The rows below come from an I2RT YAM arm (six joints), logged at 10 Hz.
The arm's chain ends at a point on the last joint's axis. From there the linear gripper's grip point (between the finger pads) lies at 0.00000 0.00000 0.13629 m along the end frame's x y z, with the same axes.
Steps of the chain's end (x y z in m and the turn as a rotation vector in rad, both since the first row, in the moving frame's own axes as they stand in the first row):
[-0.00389, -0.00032, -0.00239, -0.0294, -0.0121, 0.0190]
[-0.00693, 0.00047, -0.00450, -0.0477, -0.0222, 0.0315]
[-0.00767, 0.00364, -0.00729, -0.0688, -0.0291, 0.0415]
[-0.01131, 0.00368, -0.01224, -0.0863, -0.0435, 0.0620]
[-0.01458, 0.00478, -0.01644, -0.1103, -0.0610, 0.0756]
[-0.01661, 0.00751, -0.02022, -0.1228, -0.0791, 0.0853]
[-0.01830, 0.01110, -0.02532, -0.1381, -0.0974, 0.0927]
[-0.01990, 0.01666, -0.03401, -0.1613, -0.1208, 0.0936]
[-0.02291, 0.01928, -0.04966, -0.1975, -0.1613, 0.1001]
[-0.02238, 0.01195, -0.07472, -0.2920, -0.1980, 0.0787]
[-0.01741, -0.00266, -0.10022, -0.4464, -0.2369, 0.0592]
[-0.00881, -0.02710, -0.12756, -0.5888, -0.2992, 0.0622]
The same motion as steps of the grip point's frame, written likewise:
[-0.00558, 0.00367, -0.00246, -0.0294, -0.0121, 0.0190]
[-0.01006, 0.00692, -0.00469, -0.0477, -0.0222, 0.0315]
[-0.01183, 0.01292, -0.00767, -0.0688, -0.0291, 0.0415]
[-0.01759, 0.01523, -0.01288, -0.0863, -0.0435, 0.0620]
[-0.02343, 0.01945, -0.01752, -0.1103, -0.0610, 0.0756]
[-0.02805, 0.02371, -0.02167, -0.1228, -0.0791, 0.0853]
[-0.03236, 0.02919, -0.02726, -0.1381, -0.0974, 0.0927]
[-0.03725, 0.03770, -0.03677, -0.1613, -0.1208, 0.0936]
[-0.04596, 0.04477, -0.05406, -0.1975, -0.1613, 0.1001]
[-0.05033, 0.04984, -0.08311, -0.2920, -0.1980, 0.0787]
[-0.05008, 0.05465, -0.11725, -0.4464, -0.2369, 0.0592]
[-0.04907, 0.04617, -0.15621, -0.5888, -0.2992, 0.0622]

